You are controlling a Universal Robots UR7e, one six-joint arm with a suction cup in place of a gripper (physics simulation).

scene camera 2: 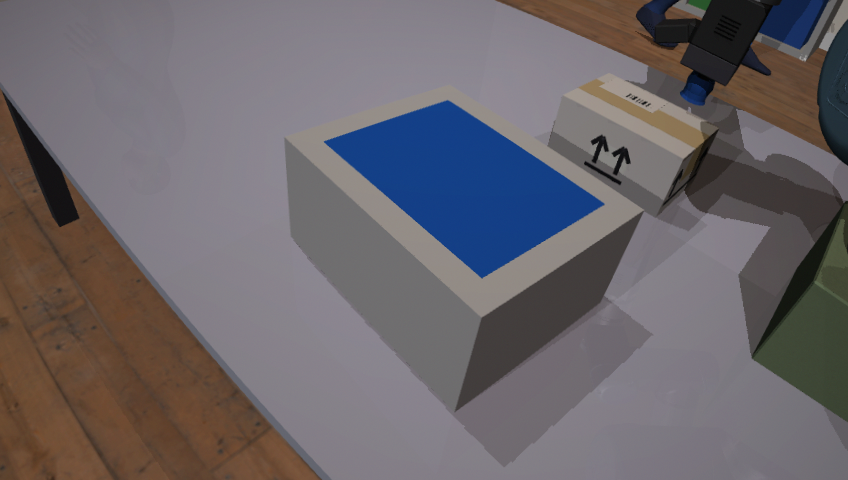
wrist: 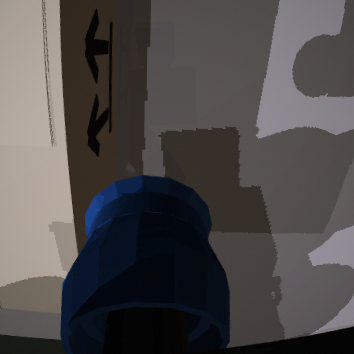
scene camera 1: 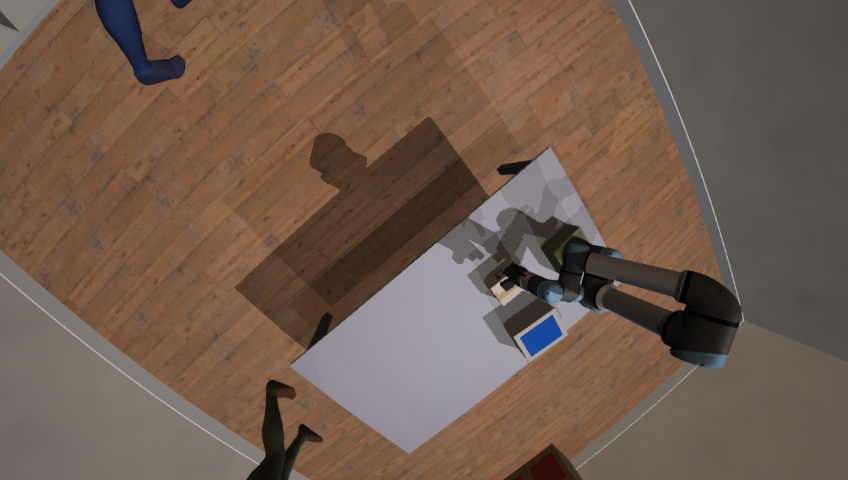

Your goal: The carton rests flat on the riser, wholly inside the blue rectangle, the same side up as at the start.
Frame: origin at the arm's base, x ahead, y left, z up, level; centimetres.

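Seen in the pictures: hand at its tool point: (scene camera 2: 692, 97) (wrist: 148, 229).
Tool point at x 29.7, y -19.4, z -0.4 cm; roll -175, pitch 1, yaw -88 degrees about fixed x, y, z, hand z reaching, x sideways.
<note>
Offsets run from my tool point to a thing's top centre. "spot": to the spot under its first point. Level surfaces: height alone.
The carton {dz -0.9, dx +3.9, dy +8.1 cm} (scene camera 1: 504, 296) (scene camera 2: 618, 145) (wrist: 30, 175) stands flat on the table beside the riser, its taped, labelled top up and two arrows on its side pointing up. The riser {dz +2.3, dx +9.5, dy +40.3 cm} (scene camera 1: 528, 317) (scene camera 2: 368, 255) is a pale block with the blue rectangle {spot: dz +2.3, dx +9.8, dy +39.3 cm} (scene camera 1: 540, 335) (scene camera 2: 467, 184) on its top; nothing lies on it. My gripper (scene camera 2: 695, 96) (wrist: 148, 197), a blue suction cup, is open and holds nothing. It hangs near the carton's far long edge, apart from it in scene camera 2. In scene camera 1 the cup itself is hard to make out.
A green block (scene camera 1: 562, 242) (scene camera 2: 803, 344) stands on the table {dz -9.7 cm} (scene camera 1: 410, 356) (scene camera 2: 178, 178), near the arm. The arm reaches in from the right in scene camera 1. Legs of a blue figure (scene camera 1: 121, 32) and a green figure (scene camera 1: 273, 428) show on the floor around the table.
</note>
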